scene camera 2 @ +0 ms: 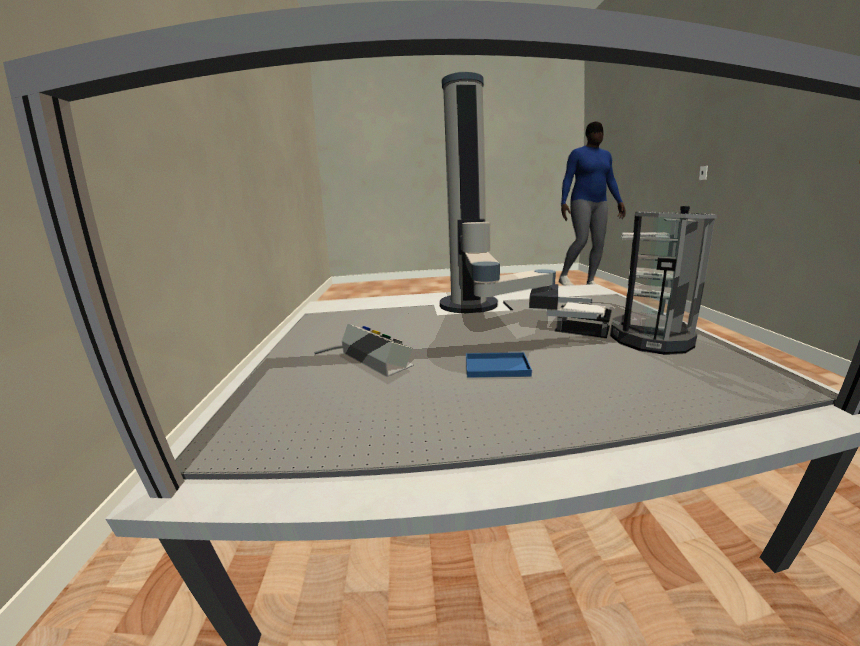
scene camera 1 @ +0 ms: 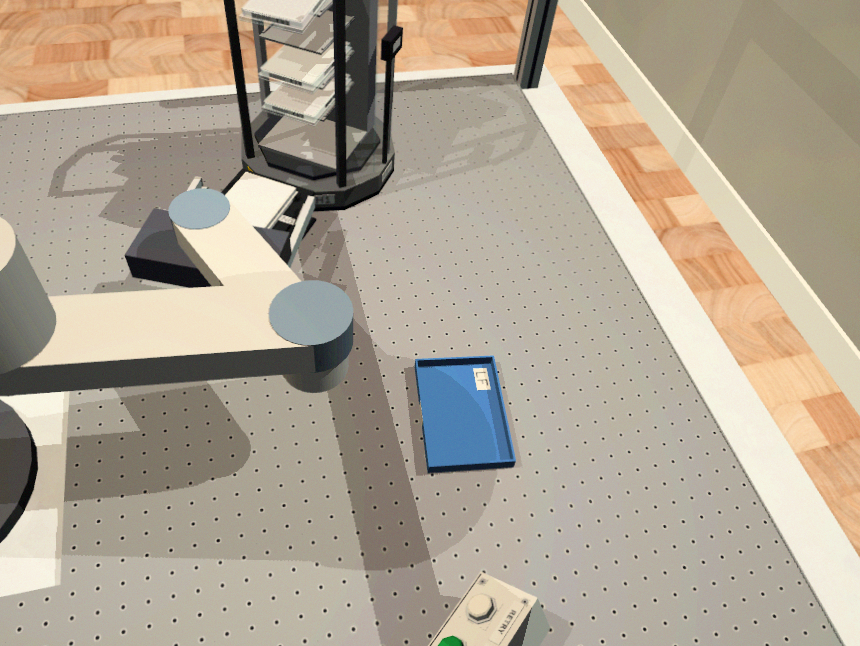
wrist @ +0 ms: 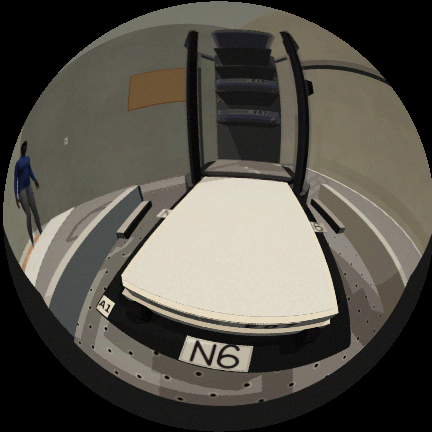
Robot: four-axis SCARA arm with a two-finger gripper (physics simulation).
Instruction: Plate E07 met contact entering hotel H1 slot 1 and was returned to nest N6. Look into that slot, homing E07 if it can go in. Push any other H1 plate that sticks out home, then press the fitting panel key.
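Pixels of known places: gripper, fingertip midpoint: (scene camera 2: 594,307) (scene camera 1: 255,191) (wrist: 234,190); arm's base, link origin: (scene camera 2: 468,304).
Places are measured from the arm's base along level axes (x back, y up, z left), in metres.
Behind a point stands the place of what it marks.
A white-lidded plate (scene camera 1: 260,198) @(z 0.322, x -0.428, y 0.087 m) (scene camera 2: 582,310) @(z 0.285, x -0.443, y 0.087 m) (wrist: 230,260) @(z 0.279, x -0.388, y 0.087 m) lies in nest N6 (scene camera 2: 583,329) @(z 0.303, x -0.430, y 0.018 m) (wrist: 300,352); its front label is unreadable. My gripper (scene camera 1: 254,190) @(z 0.338, x -0.423, y 0.086 m) (wrist: 234,190) @(z 0.338, x -0.423, y 0.086 m) is open, one finger on each side above this plate, neither touching it. Hotel H1 (scene camera 1: 361,190) @(z 0.371, x -0.586, y 0.037 m) (scene camera 2: 653,342) @(z 0.409, x -0.635, y 0.044 m) (wrist: 193,110) @(z 0.458, x -0.426, y 0.170 m) stands just beyond the nest. Its lowest plate (scene camera 1: 298,102) @(z 0.427, x -0.503, y 0.168 m) (wrist: 248,116) @(z 0.410, x -0.485, y 0.156 m) has a small label that looks like F07. The plate above (scene camera 1: 295,66) @(z 0.435, x -0.503, y 0.221 m) (wrist: 246,85) @(z 0.417, x -0.489, y 0.209 m) seems to read E10. A high plate (scene camera 1: 281,10) (scene camera 2: 643,235) sticks out towards the arm side.
A blue tray (scene camera 1: 455,424) @(z -0.054, x -0.618, y 0.015 m) (scene camera 2: 497,365) @(z -0.038, x -0.625, y 0.015 m) marked LF lies in the middle of the table. The key panel (scene camera 2: 378,353) @(z -0.336, x -0.603, y 0.063 m) has a white key (scene camera 1: 481,607) @(z -0.290, x -0.567, y 0.084 m) by RETRY and a green key (scene camera 1: 450,641) @(z -0.312, x -0.530, y 0.081 m). A person (scene camera 2: 592,173) (wrist: 24,180) stands behind the table.
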